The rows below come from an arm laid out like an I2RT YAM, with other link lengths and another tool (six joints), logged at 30 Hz.
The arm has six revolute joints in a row. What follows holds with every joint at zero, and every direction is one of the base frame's.
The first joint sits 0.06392 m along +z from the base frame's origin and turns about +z.
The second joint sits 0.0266 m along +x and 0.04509 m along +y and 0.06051 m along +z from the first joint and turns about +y.
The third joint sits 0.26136 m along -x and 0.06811 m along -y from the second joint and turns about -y.
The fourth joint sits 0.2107 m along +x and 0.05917 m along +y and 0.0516 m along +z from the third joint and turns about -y.
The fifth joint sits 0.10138 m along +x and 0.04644 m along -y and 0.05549 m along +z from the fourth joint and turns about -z.
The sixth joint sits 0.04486 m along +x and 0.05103 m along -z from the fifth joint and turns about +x.
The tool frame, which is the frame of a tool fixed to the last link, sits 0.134 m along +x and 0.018 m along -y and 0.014 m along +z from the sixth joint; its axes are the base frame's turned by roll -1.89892, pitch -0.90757 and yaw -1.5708 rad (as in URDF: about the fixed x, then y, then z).
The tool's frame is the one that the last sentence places.
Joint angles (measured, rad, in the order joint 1, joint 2, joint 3, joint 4, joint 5, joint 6), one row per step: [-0.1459, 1.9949, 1.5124, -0.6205, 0.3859, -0.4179]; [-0.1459, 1.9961, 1.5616, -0.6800, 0.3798, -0.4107]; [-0.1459, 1.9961, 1.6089, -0.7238, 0.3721, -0.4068]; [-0.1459, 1.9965, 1.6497, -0.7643, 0.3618, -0.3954]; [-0.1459, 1.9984, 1.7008, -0.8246, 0.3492, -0.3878]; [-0.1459, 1.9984, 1.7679, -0.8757, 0.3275, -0.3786]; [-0.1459, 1.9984, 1.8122, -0.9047, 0.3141, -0.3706]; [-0.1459, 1.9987, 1.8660, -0.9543, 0.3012, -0.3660]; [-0.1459, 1.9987, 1.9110, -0.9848, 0.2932, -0.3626]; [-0.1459, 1.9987, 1.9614, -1.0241, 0.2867, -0.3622]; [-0.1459, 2.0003, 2.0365, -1.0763, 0.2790, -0.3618]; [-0.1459, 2.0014, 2.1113, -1.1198, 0.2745, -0.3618]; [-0.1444, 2.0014, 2.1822, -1.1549, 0.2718, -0.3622]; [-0.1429, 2.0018, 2.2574, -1.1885, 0.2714, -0.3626]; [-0.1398, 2.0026, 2.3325, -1.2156, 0.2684, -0.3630]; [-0.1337, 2.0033, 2.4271, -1.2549, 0.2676, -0.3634]
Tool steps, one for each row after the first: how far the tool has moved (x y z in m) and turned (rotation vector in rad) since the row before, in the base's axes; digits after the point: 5 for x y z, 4 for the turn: [0.00020, 0.00083, 0.00803, 0.0096, 0.0075, -0.0033]; [0.00288, 0.00077, 0.01008, 0.0077, -0.0061, 0.0002]; [0.00157, 0.00125, 0.00796, 0.0132, -0.0060, -0.0050]; [-0.00061, 0.00203, 0.00808, 0.0155, 0.0063, -0.0009]; [0.00500, 0.00271, 0.01542, 0.0203, -0.0222, 0.0018]; [0.00374, 0.00155, 0.01099, 0.0126, -0.0199, -0.0007]; [0.00065, 0.00199, 0.01135, 0.0126, -0.0072, 0.0021]; [0.00237, 0.00094, 0.01137, 0.0062, -0.0166, 0.0009]; [0.00090, 0.00096, 0.01208, 0.0042, -0.0119, 0.0028]; [0.00173, 0.00105, 0.01820, 0.0037, -0.0222, 0.0035]; [0.00216, 0.00045, 0.01971, -0.0006, -0.0304, 0.0023]; [0.00221, 0.00091, 0.02013, -0.0031, -0.0356, 0.0033]; [0.00166, 0.00060, 0.02174, -0.0058, -0.0407, 0.0020]; [0.00199, 0.00183, 0.02239, -0.0045, -0.0469, 0.0052]; [-0.00038, 0.00332, 0.02715, -0.0071, -0.0540, 0.0069]
